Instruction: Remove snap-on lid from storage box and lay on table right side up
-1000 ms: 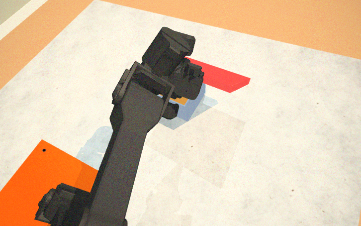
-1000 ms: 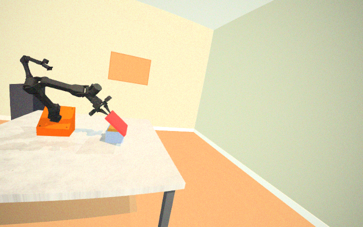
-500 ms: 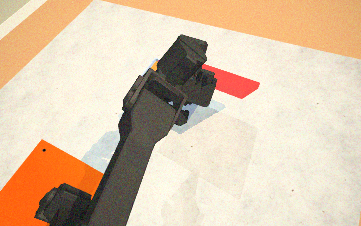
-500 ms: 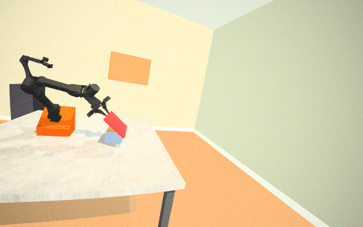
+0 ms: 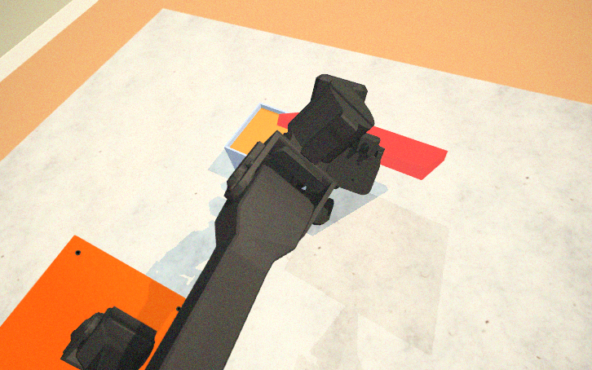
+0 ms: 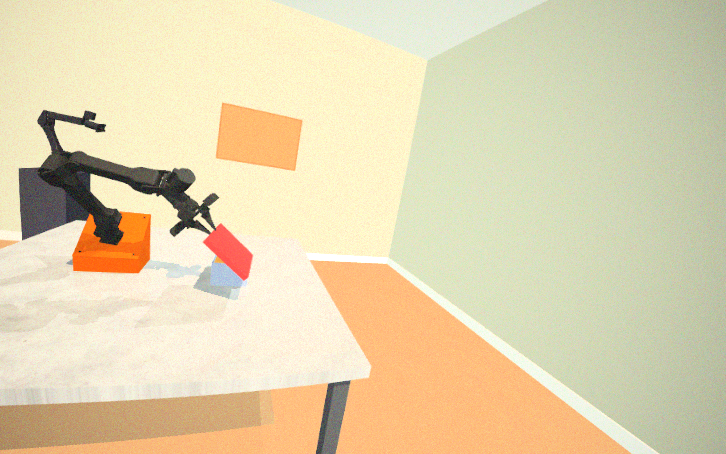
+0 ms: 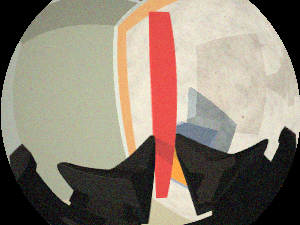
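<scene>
The red lid lies 6 cm ahead of my gripper tip and 5 cm below it. The rest, counted from my gripper tip: storage box (5 cm ahead, 18 cm to the left, 18 cm below).
</scene>
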